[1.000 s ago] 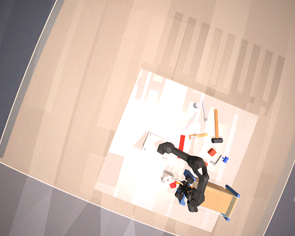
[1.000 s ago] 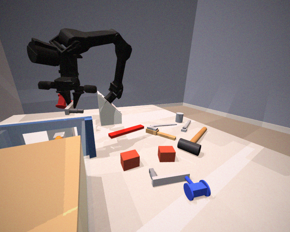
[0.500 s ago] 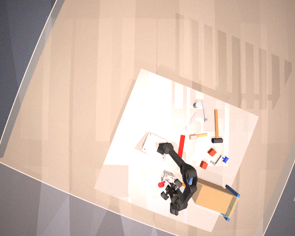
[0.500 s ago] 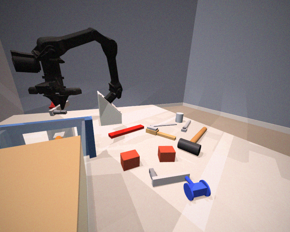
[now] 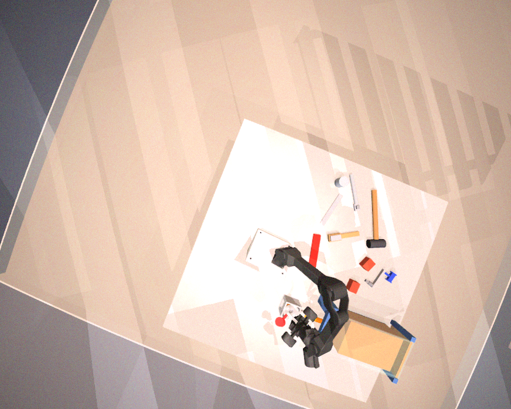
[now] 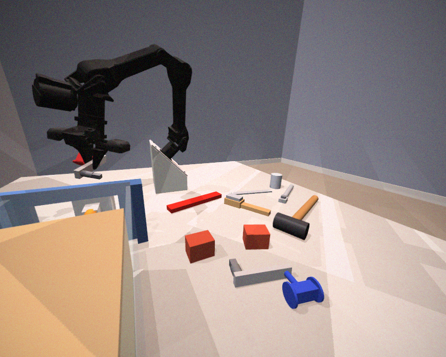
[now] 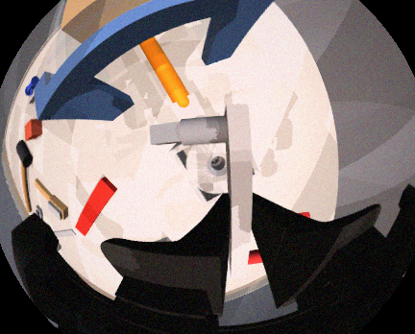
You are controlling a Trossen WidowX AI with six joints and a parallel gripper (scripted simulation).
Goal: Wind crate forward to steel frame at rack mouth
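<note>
Right now the red knob is 60 mm behind my gripper tip, 30 mm above it and 20 mm to the right of it. From my gripper tip the other things lie so: winch (130 mm below, 20 mm to the right, 10 mm behind); then blue steel frame (160 mm ahead, 60 mm below, 10 mm to the left); then winch handle (10 mm behind, 10 mm above).
</note>
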